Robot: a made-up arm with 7 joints.
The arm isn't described. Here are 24 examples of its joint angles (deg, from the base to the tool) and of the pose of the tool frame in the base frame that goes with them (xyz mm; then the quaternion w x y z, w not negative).
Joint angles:
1: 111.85 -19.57 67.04 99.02 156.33 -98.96 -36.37
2: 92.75 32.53 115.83 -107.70 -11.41 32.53 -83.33
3: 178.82 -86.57 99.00 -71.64 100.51 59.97 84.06
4: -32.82 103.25 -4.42 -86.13 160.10 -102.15 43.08
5: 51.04 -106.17 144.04 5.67 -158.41 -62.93 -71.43
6: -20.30 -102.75 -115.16 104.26 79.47 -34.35 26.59
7: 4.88 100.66 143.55 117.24 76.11 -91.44 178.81
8: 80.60 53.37 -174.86 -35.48 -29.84 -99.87 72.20
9: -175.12 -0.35 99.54 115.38 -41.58 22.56 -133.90
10: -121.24 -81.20 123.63 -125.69 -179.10 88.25 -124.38
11: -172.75 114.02 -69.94 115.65 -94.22 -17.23 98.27
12: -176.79 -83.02 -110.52 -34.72 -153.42 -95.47 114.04
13: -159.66 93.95 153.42 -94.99 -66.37 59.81 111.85
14: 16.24 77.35 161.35 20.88 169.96 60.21 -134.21
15: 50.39 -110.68 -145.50 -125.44 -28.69 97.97 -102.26
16: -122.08 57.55 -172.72 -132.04 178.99 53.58 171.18
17: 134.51 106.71 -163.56 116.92 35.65 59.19 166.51
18: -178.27 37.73 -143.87 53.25 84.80 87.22 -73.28
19: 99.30 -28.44 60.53 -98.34 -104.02 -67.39 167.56
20: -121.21 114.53 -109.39 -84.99 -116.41 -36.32 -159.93
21: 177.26 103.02 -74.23 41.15 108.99 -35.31 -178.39
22: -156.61 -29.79 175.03 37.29 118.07 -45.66 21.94
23: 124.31 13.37 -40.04 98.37 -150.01 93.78 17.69
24: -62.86 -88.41 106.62 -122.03 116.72 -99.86 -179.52
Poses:
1: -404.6 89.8 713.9 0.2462 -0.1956 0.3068 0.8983
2: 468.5 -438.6 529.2 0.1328 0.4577 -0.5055 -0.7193
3: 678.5 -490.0 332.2 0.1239 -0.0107 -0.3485 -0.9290
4: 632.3 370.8 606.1 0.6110 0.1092 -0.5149 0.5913
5: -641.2 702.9 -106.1 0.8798 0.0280 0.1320 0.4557
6: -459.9 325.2 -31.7 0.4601 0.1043 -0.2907 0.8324
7: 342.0 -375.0 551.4 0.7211 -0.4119 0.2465 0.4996
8: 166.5 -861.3 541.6 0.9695 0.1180 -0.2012 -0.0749
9: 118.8 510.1 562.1 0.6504 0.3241 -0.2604 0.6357
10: -162.5 -240.6 509.5 0.2286 0.1480 0.5180 -0.8109
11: -205.8 -434.9 7.9 0.8186 -0.4874 -0.3007 0.0430
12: 940.4 114.2 562.5 0.3342 -0.6177 0.4634 0.5403
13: -498.5 14.1 -219.7 0.1999 0.0239 0.2746 -0.9402
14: 952.2 -294.9 654.6 0.8083 -0.0597 -0.5630 0.1617
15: -492.7 142.8 519.0 0.6013 -0.2969 0.5453 -0.5029
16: -103.0 241.7 80.2 0.5220 -0.4851 0.1947 0.6740
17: -94.6 -348.8 645.7 0.6153 0.2310 -0.7525 -0.0425
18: -305.5 -307.1 1099.7 0.8176 -0.4919 0.2904 0.0725
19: 458.0 465.0 562.3 0.2272 0.1195 -0.5696 0.7808
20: 218.3 640.6 -159.1 0.3769 0.2905 0.0342 -0.8788
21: -871.9 -410.3 49.1 0.4046 -0.7452 -0.2362 -0.4745
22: 750.3 -216.6 953.8 0.7049 0.3221 -0.6258 -0.0878
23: 6.2 -558.3 769.3 0.2015 -0.7237 -0.6547 0.0840
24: -459.5 -112.7 523.5 0.2220 -0.8333 0.4964 0.0997
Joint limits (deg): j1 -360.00..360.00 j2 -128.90..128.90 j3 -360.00..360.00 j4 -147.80..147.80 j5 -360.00..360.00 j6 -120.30..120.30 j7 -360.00..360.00
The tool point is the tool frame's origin. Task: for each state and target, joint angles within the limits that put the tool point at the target. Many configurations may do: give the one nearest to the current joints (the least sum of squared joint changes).
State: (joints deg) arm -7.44 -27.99 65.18 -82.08 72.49 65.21 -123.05
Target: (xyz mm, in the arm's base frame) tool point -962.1 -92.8 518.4
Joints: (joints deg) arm -18.84 -60.00 53.42 -46.50 68.02 53.24 -123.05
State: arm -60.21 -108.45 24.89 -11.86 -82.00 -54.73 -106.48
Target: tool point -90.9 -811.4 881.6
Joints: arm -68.04 -69.73 17.16 35.74 -91.50 -70.00 -106.48
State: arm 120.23 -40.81 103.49 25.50 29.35 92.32 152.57
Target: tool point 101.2 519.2 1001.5
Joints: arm 140.61 -19.08 106.74 42.32 28.03 114.76 152.57
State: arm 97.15 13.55 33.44 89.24 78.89 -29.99 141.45
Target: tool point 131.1 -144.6 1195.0
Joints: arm 80.65 -24.25 -8.19 69.25 77.70 -37.73 141.45
